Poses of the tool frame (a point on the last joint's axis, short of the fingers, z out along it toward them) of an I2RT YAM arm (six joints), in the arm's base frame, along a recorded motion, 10 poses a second.
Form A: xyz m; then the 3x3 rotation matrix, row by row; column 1 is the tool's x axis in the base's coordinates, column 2 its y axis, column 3 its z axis. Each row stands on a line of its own.
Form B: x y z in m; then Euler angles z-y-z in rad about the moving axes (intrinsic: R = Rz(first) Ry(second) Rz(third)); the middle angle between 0 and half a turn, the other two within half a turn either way. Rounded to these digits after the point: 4 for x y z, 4 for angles.
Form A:
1:
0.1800, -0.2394, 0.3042
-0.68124, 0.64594, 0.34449
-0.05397, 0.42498, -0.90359
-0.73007, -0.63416, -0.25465
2:
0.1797, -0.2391, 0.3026
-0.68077, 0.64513, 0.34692
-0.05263, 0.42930, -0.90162
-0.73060, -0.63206, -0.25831
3:
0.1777, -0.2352, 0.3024
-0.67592, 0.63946, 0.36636
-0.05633, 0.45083, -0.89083
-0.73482, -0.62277, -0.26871
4:
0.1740, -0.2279, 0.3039
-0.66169, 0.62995, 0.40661
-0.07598, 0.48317, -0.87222
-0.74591, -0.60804, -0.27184
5:
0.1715, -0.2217, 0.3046
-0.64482, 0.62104, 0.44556
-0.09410, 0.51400, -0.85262
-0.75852, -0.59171, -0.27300
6:
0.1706, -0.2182, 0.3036
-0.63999, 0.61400, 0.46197
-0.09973, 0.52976, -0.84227
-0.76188, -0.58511, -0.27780
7:
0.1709, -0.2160, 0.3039
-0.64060, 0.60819, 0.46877
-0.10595, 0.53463, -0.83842
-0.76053, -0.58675, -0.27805
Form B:
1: 0.1800, -0.2394, 0.3042, -1.2066, 1.8283, -0.7152
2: 0.1797, -0.2391, 0.3026, -1.2035, 1.8321, -0.7132
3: 0.1777, -0.2352, 0.3024, -1.1806, 1.8428, -0.7030
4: 0.1740, -0.2279, 0.3039, -1.1346, 1.8461, -0.6839
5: 0.1715, -0.2217, 0.3046, -1.0893, 1.8473, -0.6625
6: 0.1706, -0.2182, 0.3036, -1.0691, 1.8523, -0.6549
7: 0.1709, -0.2160, 0.3039, -1.0610, 1.8526, -0.6571
